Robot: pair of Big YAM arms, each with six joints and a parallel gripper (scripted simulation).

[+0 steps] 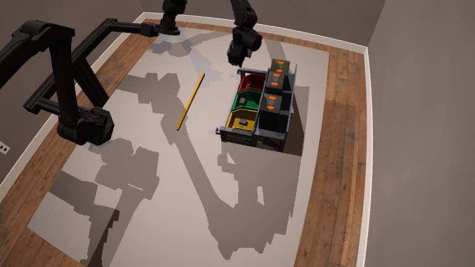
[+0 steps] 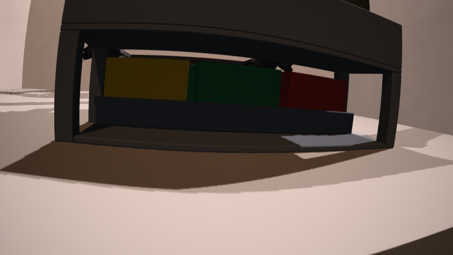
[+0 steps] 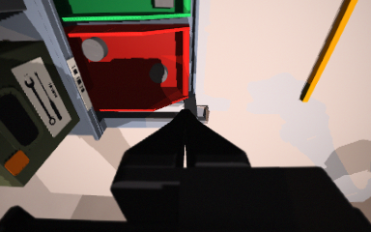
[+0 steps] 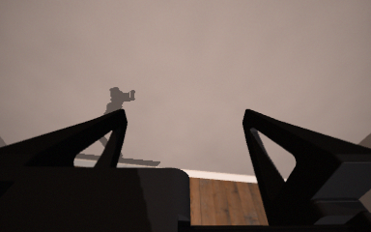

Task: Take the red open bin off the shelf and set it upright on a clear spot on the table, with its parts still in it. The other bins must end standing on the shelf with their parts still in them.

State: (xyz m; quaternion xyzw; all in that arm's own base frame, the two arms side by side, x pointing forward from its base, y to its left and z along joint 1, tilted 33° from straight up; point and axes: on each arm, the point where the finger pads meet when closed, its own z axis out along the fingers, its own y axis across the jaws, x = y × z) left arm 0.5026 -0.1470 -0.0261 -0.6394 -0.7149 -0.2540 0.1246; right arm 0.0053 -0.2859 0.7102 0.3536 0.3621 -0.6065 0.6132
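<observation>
My left hand is 80 mm short of the red open bin and 130 mm above it. Round my left hand: grey shelf: 110 mm ahead, 110 mm to the right, 100 mm below; green bin: 80 mm ahead, 110 mm to the right, 130 mm below.
</observation>
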